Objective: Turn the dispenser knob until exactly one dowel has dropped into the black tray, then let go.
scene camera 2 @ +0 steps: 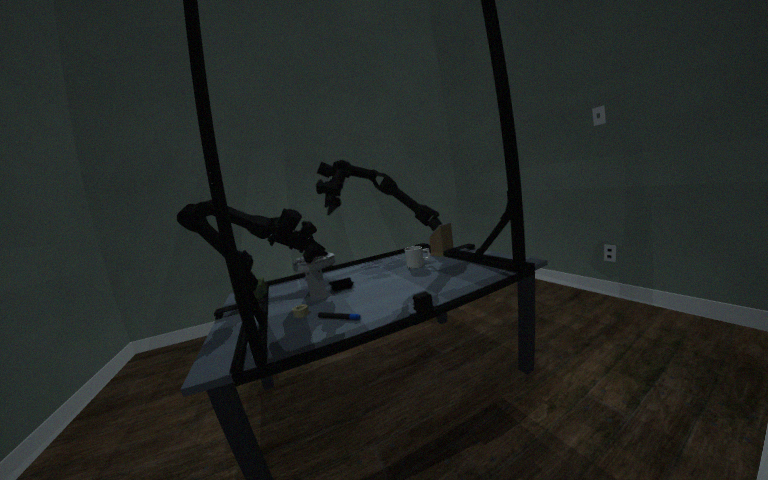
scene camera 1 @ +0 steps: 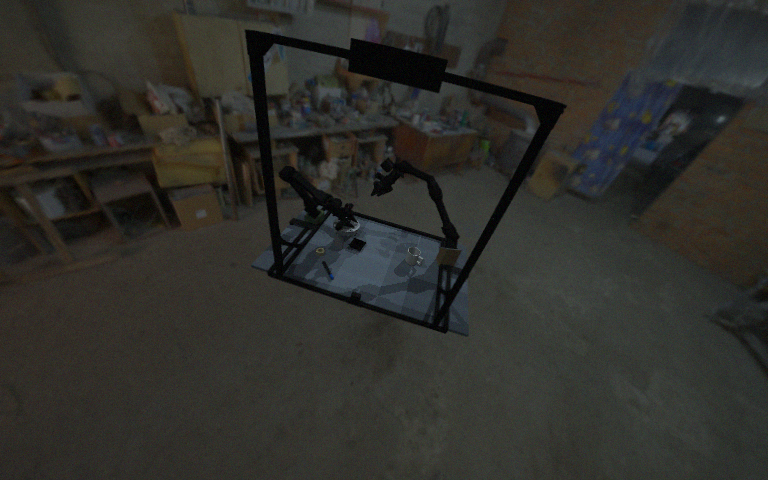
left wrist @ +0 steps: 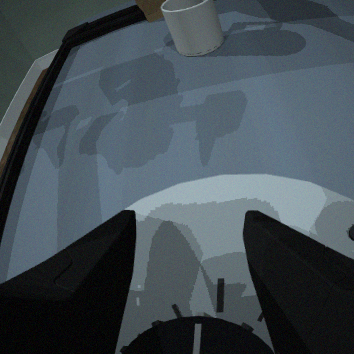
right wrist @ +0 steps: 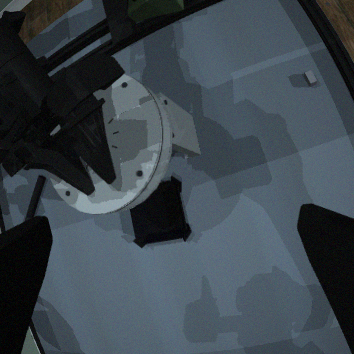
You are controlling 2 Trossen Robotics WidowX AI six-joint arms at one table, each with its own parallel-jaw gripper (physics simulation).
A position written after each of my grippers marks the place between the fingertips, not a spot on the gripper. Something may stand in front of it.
Note:
My right gripper (right wrist: 175,224) is open and holds nothing. The table carries a white mug (left wrist: 193,35). Further things: my left gripper (scene camera 2: 326,251).
My left gripper shows as well in the left wrist view (left wrist: 190,222) and in the right wrist view (right wrist: 101,186). The right wrist view does not show the white mug: it is out of frame.

